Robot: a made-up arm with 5 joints.
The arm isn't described. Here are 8 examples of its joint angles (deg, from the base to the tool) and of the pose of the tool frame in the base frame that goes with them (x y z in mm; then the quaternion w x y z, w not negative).
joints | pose
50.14 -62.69 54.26 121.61 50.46 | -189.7 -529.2 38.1 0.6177 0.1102 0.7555 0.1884
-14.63 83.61 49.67 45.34 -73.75 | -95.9 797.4 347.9 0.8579 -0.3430 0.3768 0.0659
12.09 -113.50 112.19 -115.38 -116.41 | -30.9 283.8 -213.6 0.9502 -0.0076 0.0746 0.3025
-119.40 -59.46 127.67 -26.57 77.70 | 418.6 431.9 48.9 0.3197 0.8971 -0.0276 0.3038
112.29 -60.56 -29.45 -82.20 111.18 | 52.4 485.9 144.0 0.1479 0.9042 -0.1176 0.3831
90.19 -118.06 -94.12 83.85 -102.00 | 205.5 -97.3 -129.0 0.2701 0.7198 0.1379 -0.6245
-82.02 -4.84 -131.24 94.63 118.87 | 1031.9 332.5 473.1 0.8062 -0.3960 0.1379 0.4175
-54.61 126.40 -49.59 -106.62 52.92 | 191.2 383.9 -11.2 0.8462 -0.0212 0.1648 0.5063
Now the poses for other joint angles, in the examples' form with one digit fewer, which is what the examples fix.
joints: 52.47 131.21 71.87 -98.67 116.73
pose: -411 483 316 0.171 0.016 0.898 -0.405
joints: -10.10 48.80 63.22 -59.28 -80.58
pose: 9 489 526 0.594 -0.764 -0.034 0.251
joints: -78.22 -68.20 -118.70 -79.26 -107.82
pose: 109 173 524 0.360 0.052 -0.896 0.254
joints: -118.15 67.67 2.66 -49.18 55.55
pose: 463 290 214 0.869 -0.285 0.369 0.165
